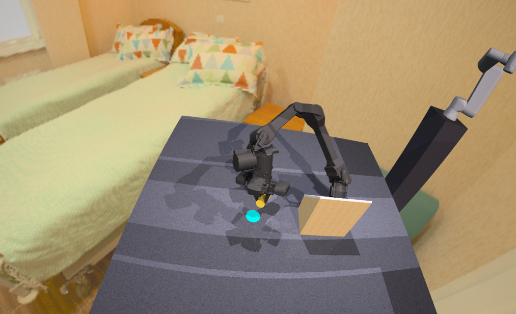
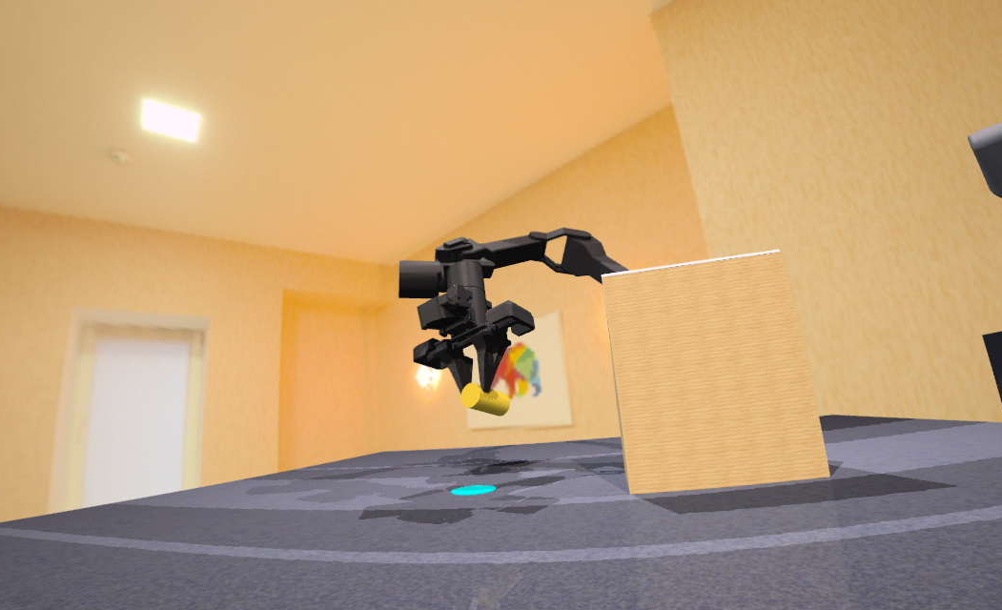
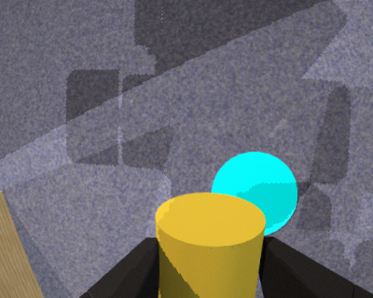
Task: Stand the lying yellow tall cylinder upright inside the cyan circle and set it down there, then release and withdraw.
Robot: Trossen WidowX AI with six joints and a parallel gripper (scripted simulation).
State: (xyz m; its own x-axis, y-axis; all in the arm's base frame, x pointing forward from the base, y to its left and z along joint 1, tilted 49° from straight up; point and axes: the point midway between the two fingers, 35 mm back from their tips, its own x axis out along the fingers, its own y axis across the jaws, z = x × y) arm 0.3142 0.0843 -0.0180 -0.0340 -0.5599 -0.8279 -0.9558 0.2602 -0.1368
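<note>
Right now my gripper tip is 20 mm short of the cyan circle, 10 mm to the left of it and 120 mm above it. Round my gripper tip: yellow cylinder 10 mm behind, 20 mm to the right, 10 mm below.
</note>
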